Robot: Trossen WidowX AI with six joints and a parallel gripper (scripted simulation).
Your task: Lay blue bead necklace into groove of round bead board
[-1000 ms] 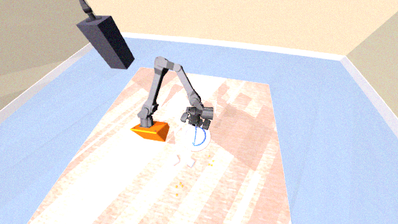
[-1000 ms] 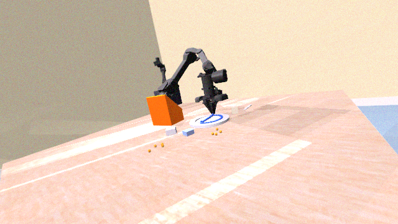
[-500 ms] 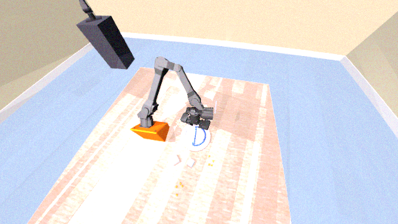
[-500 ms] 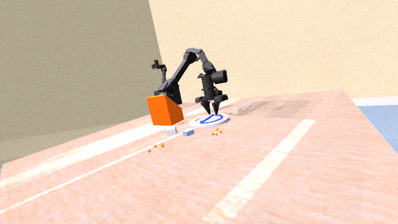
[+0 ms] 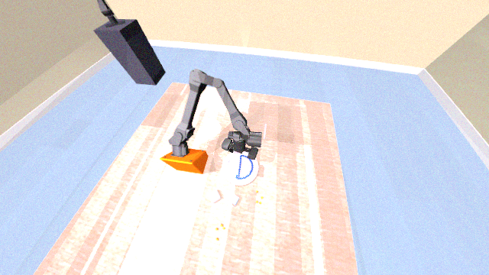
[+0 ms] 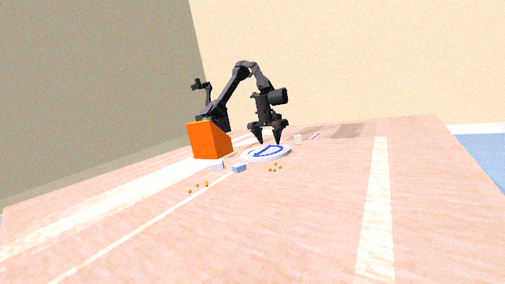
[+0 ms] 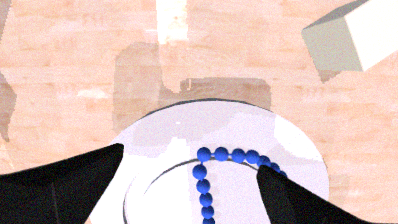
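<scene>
Right now my gripper tip is 10 mm short of the round white bead board, 60 mm to the left of it and 10 mm above it. From my gripper tip the other things lie so: white stick (130 mm ahead, 190 mm to the left, 20 mm below); then light blue cube (10 mm ahead, 230 mm to the right, 10 mm below); then beige cube (100 mm ahead, 70 mm to the left).
</scene>
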